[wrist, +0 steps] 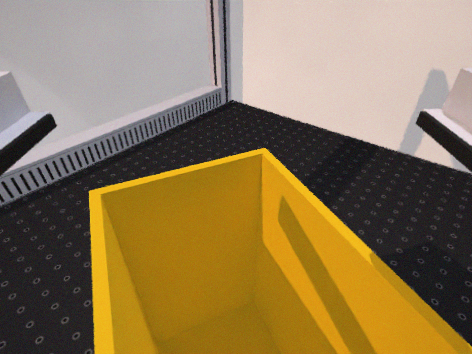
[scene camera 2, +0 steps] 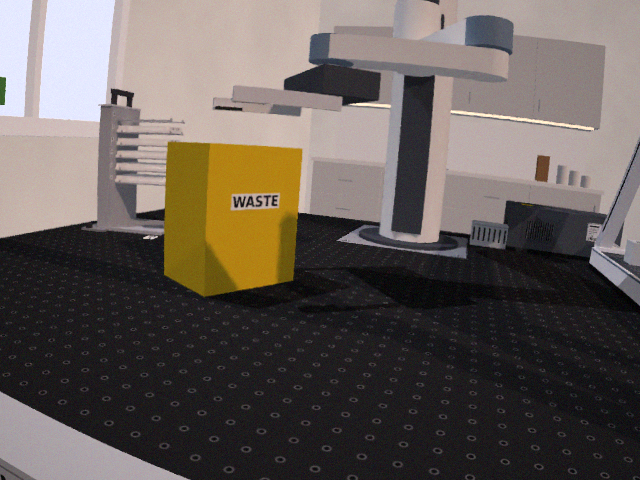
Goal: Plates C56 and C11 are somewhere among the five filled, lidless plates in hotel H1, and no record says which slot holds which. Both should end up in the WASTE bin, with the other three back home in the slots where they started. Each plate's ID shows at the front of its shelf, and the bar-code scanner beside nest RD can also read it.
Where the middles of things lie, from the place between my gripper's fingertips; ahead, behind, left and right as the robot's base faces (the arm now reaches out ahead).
The hotel H1 (scene camera 2: 116, 203) lies 42 cm to the right of my hand, 24 cm behind it and 13 cm below it. Round my hand: dark grey box (scene camera 2: 572, 227) (68 cm behind, 62 cm to the left, 21 cm below).
